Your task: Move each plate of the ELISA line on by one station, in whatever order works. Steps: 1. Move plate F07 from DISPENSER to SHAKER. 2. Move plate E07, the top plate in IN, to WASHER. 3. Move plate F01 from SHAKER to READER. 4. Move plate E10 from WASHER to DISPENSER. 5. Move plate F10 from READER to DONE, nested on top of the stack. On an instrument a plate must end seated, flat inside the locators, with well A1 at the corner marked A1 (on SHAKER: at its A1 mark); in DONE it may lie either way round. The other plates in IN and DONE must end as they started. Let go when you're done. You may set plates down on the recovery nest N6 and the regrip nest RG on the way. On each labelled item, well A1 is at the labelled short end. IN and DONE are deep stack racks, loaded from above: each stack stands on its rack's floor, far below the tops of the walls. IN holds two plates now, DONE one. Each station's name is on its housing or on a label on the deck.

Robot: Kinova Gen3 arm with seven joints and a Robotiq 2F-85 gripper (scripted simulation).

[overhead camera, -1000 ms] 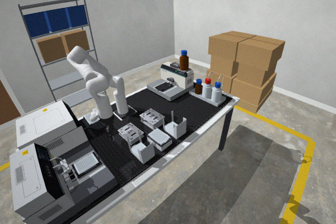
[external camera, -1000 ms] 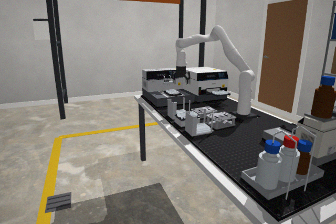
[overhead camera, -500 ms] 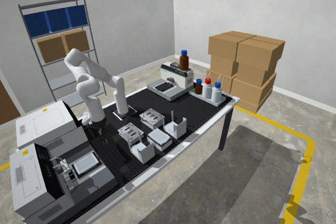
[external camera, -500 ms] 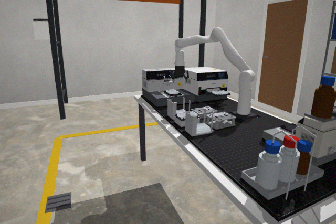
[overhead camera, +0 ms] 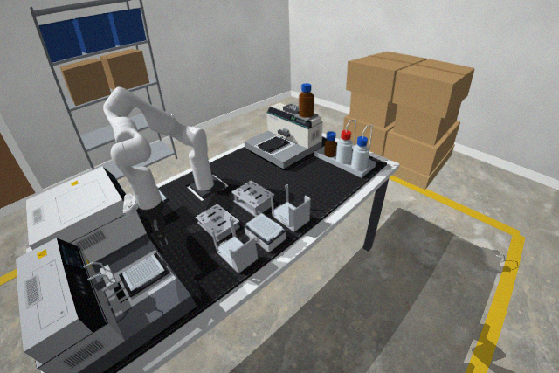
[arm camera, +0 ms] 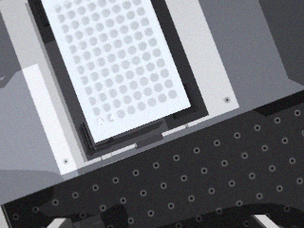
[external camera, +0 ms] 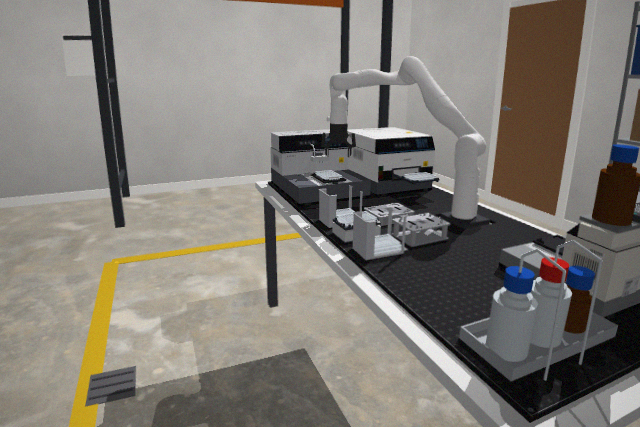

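Now: the washer stage 10 mm behind my hand, 120 mm to the right of it and 130 mm below it. Also, from my hand: dispenser deck 360 mm behind, 860 mm to the left, 190 mm below; brown bottle 250 mm behind, 1020 mm to the left, 70 mm above; dispenser stage 360 mm behind, 840 mm to the left, 150 mm below.
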